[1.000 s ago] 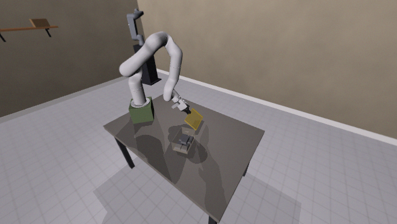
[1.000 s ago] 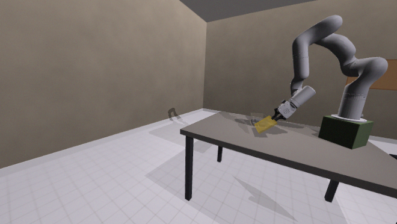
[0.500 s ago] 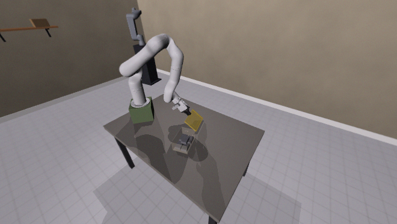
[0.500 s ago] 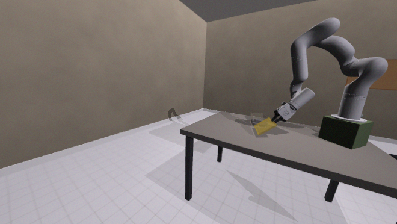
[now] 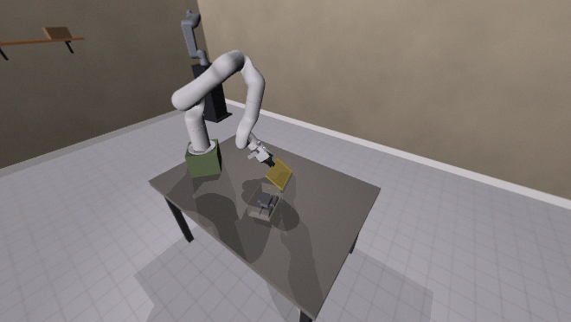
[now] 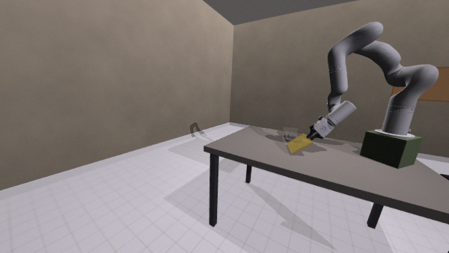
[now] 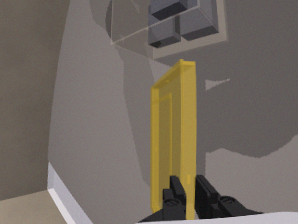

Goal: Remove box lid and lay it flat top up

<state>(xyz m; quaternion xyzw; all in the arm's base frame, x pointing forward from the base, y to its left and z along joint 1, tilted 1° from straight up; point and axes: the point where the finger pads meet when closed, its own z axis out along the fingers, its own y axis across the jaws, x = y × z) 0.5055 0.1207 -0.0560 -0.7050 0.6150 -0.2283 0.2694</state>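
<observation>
Now: the yellow lid 7 cm ahead of my hand and 6 cm below it. From my hand the other things lie so: grey box 26 cm to the right, 10 cm ahead, 7 cm below.
</observation>
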